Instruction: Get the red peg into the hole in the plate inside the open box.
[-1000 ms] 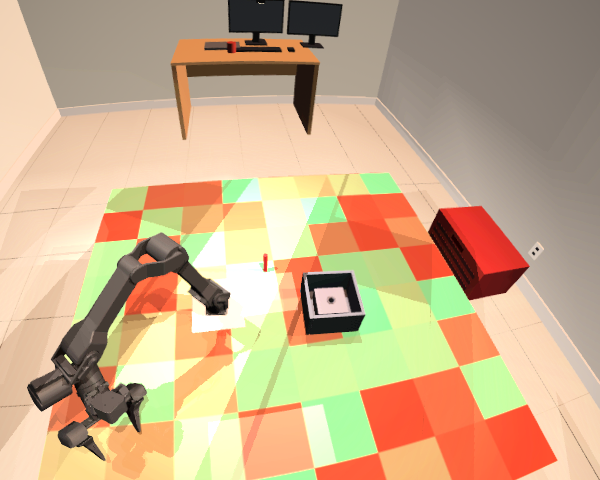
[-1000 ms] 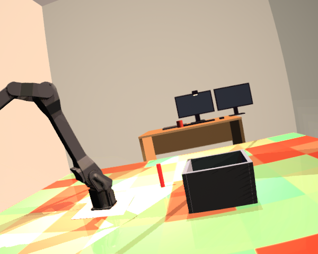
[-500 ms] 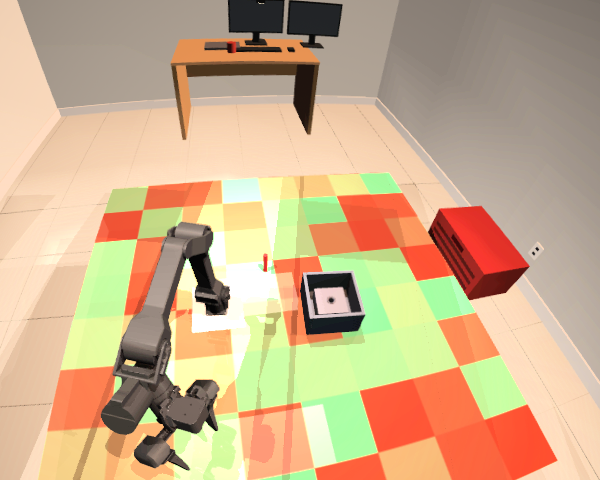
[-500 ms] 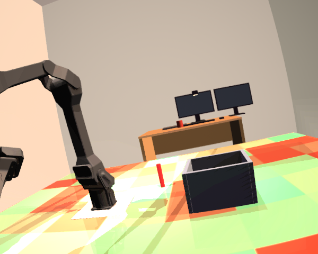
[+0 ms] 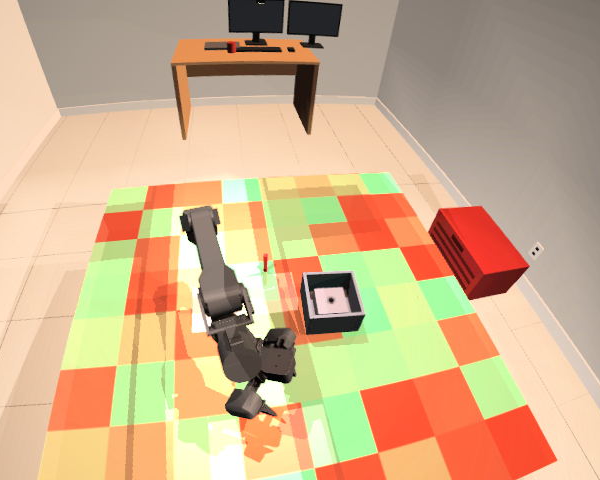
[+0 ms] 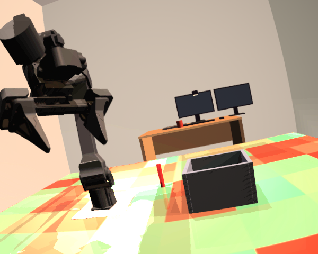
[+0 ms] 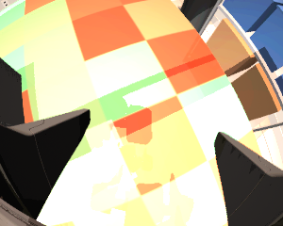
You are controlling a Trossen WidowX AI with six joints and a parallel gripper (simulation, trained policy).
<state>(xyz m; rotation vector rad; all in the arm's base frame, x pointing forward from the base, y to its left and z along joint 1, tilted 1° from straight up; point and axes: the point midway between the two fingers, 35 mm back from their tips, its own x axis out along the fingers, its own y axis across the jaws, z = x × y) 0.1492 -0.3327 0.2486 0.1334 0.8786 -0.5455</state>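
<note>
The red peg is 10 mm behind my gripper tip, 480 mm to the left of it and 180 mm below it. Also, from my gripper tip: pale plate: 180 mm ahead, 310 mm to the left, 170 mm below; box: 180 mm ahead, 310 mm to the left, 190 mm below.
</note>
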